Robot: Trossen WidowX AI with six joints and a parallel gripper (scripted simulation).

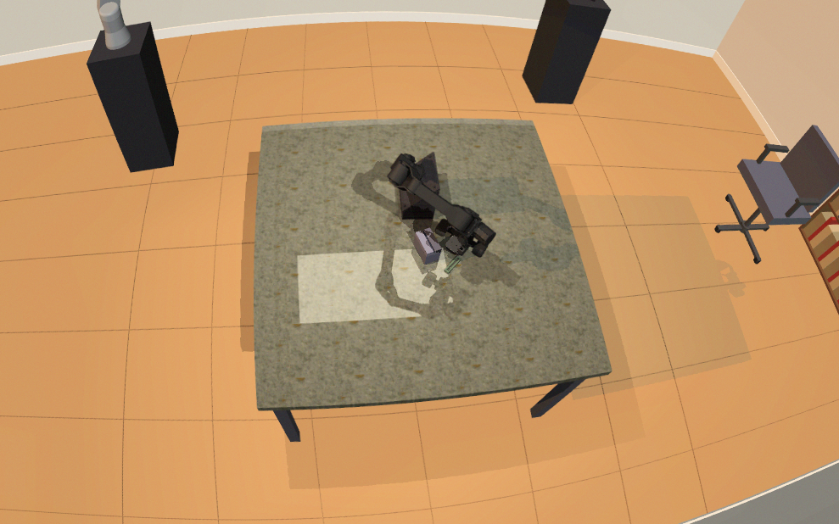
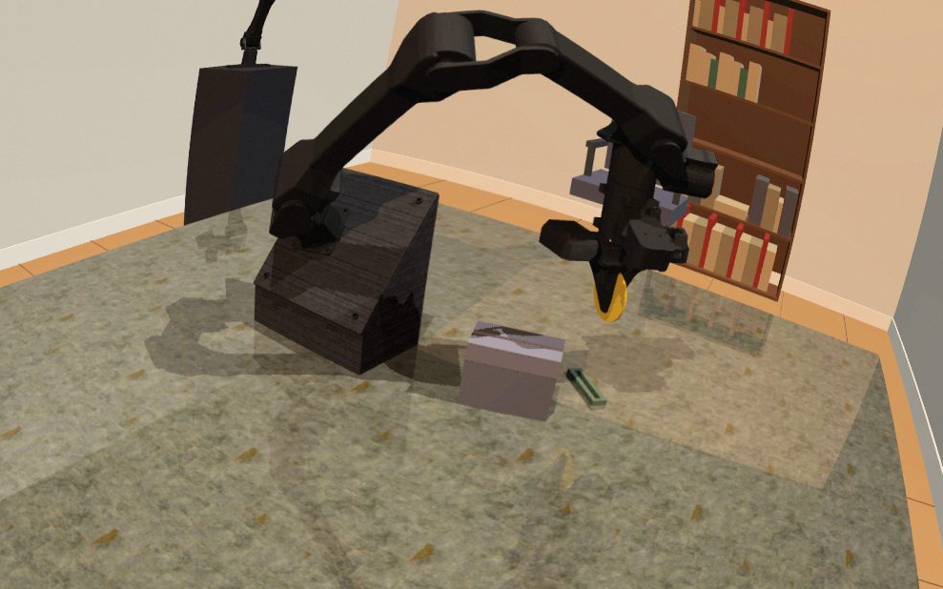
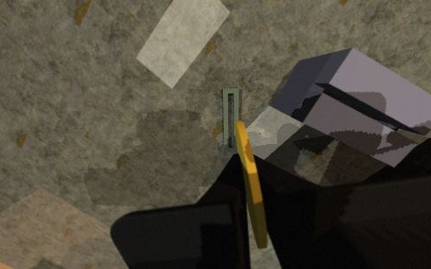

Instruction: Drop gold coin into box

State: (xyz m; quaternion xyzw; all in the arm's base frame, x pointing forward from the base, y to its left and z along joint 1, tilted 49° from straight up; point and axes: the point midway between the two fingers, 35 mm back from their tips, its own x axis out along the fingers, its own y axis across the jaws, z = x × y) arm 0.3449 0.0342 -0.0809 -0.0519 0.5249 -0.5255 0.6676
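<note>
Right now my gripper tip is 20 mm below the gold coin.
</note>
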